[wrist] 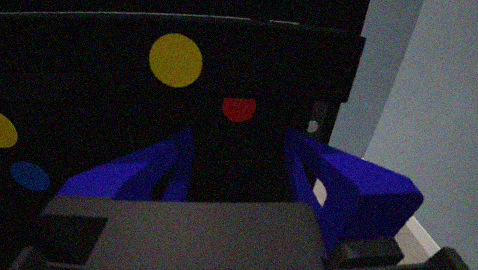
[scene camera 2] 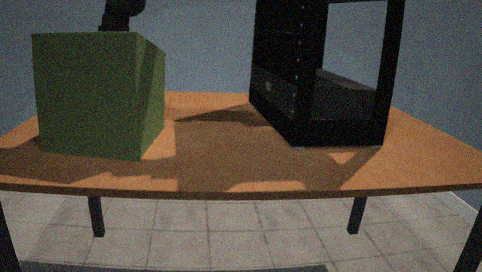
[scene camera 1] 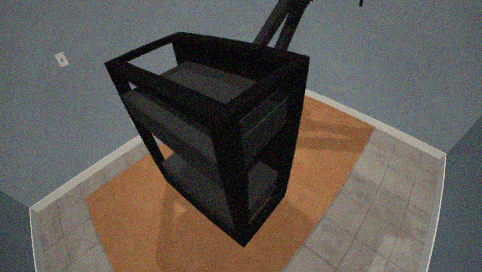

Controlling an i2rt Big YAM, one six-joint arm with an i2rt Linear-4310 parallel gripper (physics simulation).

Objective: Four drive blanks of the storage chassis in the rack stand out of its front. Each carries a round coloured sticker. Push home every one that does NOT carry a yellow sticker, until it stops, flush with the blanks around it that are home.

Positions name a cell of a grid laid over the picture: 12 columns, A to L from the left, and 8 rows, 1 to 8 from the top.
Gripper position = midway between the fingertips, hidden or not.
I see my gripper (wrist: F5) and a black rack (scene camera 1: F4).
The black rack also shows in the wrist view (wrist: C3) and in scene camera 2 (scene camera 2: H3).
